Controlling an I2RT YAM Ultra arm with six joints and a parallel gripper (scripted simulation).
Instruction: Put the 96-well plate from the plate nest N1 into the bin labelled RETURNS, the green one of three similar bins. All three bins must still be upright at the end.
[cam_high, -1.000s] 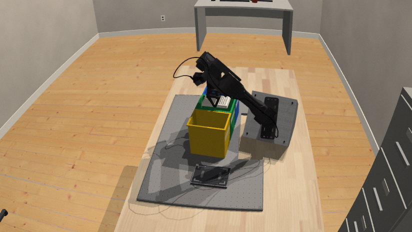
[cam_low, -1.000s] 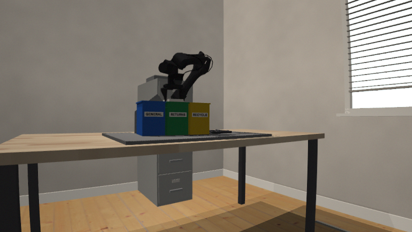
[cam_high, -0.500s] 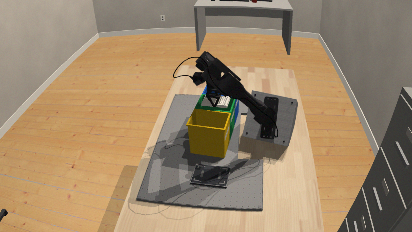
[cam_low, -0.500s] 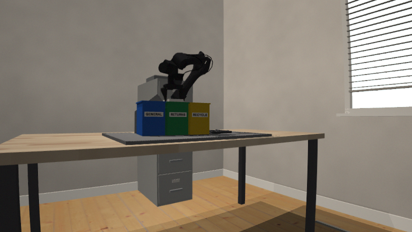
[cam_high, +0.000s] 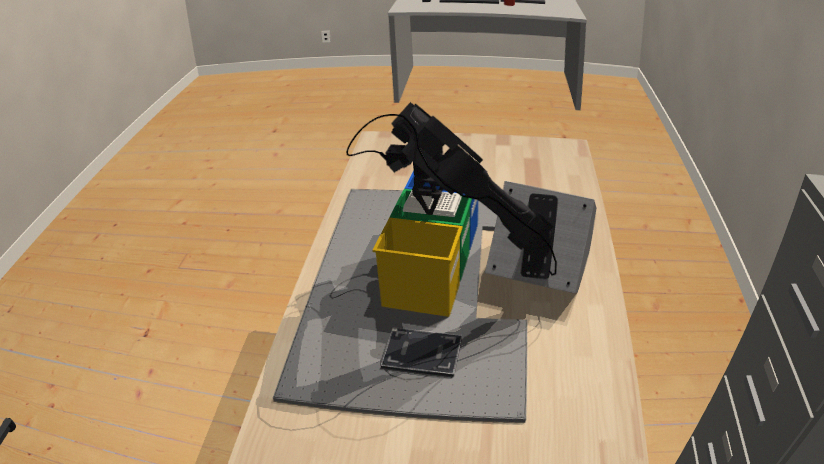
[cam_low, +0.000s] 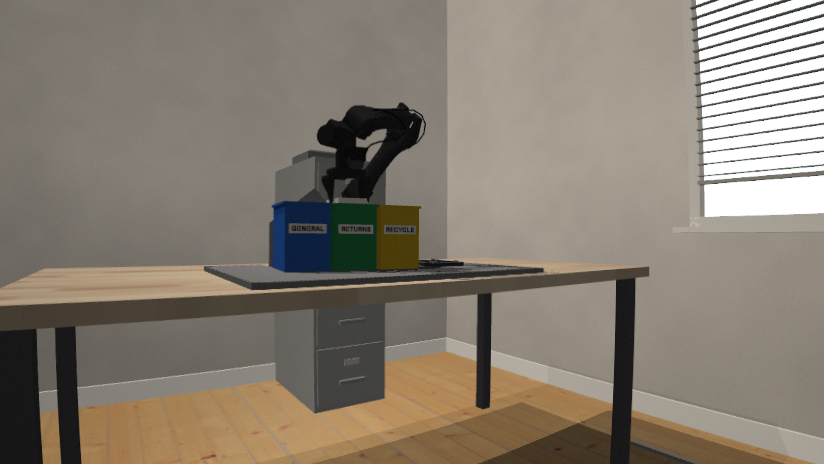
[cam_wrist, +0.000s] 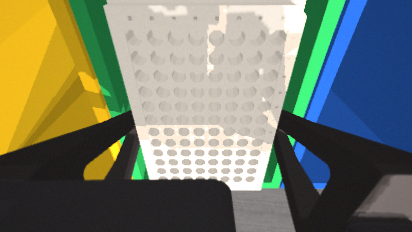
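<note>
The white 96-well plate is right at my hand. Also, from my hand: green returns bin 100 mm below; blue general bin 20 mm ahead, 130 mm to the right, 100 mm below; yellow recycle bin 10 mm behind, 130 mm to the left, 100 mm below.
</note>
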